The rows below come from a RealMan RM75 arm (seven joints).
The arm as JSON. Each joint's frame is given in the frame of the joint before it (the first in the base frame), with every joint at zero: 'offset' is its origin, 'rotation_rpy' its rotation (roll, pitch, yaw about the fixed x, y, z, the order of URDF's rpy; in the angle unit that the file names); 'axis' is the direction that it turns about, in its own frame. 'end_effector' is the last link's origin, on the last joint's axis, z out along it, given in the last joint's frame.
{
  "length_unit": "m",
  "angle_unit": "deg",
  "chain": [
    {
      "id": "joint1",
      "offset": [
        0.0,
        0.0,
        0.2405
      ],
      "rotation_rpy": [
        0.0,
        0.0,
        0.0
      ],
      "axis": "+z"
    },
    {
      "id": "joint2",
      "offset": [
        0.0,
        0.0,
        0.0
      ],
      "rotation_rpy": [
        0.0,
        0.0,
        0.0
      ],
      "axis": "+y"
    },
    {
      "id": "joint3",
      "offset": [
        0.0,
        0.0,
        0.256
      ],
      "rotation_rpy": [
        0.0,
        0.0,
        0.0
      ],
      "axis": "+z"
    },
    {
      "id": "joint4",
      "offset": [
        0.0,
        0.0,
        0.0
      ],
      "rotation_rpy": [
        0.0,
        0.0,
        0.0
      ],
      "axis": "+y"
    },
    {
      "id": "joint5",
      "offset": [
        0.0,
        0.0,
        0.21
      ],
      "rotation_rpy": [
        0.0,
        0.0,
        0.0
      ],
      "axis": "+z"
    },
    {
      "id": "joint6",
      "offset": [
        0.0,
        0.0,
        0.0
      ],
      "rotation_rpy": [
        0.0,
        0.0,
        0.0
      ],
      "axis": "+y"
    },
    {
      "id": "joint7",
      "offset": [
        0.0,
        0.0,
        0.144
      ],
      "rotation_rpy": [
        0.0,
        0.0,
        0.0
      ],
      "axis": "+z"
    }
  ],
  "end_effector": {
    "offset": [
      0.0,
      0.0,
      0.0
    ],
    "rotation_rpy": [
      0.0,
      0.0,
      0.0
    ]
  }
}
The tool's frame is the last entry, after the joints.
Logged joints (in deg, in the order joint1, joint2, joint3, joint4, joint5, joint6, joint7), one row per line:
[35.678, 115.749, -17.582, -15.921, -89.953, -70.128, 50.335]
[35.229, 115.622, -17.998, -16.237, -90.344, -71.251, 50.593]
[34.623, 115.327, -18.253, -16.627, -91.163, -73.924, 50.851]
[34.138, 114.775, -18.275, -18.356, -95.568, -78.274, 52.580]
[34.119, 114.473, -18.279, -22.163, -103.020, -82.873, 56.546]
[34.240, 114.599, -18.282, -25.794, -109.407, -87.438, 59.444]
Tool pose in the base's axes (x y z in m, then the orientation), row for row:
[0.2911, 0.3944, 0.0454, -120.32, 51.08, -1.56]
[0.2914, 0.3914, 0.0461, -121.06, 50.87, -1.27]
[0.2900, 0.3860, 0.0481, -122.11, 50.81, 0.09]
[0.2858, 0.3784, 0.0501, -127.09, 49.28, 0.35]
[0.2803, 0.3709, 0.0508, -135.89, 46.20, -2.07]
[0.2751, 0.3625, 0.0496, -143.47, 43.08, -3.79]
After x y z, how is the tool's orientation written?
As angles about the fixed x, y, z axes (roll, pitch, yaw), in degrees.
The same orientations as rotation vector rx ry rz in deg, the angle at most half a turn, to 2 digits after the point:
[-110.25, 31.84, 52.02]
[-111.12, 31.19, 52.31]
[-112.67, 29.50, 53.55]
[-117.82, 26.51, 54.19]
[-125.99, 24.12, 52.98]
[-133.50, 21.90, 51.46]

